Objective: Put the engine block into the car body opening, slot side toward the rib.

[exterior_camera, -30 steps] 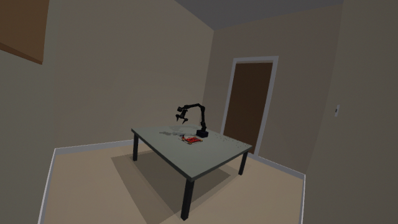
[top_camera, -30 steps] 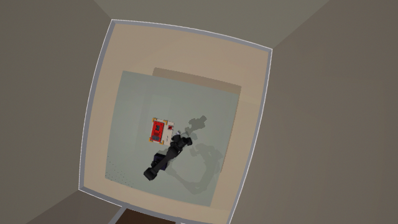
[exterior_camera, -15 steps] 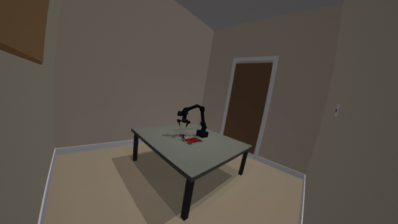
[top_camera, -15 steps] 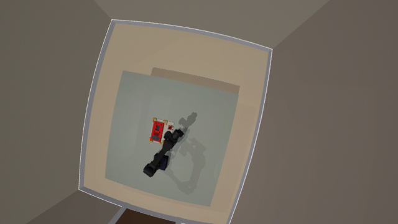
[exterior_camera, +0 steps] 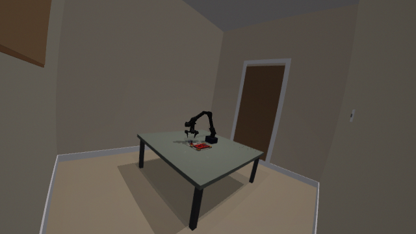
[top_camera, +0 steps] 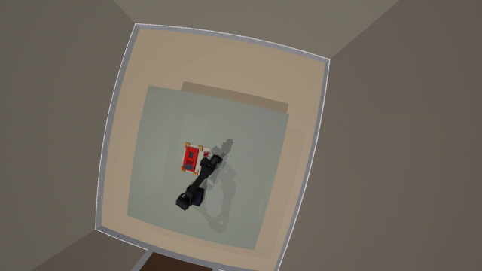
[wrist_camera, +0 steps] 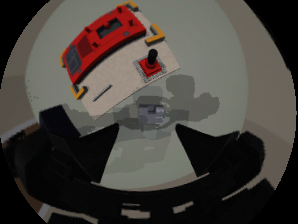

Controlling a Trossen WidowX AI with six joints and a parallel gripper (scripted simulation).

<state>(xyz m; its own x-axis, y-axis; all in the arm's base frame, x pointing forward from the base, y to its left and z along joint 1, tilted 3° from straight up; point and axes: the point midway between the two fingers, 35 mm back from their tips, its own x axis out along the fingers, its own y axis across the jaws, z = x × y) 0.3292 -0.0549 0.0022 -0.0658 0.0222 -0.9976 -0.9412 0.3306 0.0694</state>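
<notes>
The grey engine block lies 5 cm below my gripper tip and 1 cm ahead of it.
</notes>
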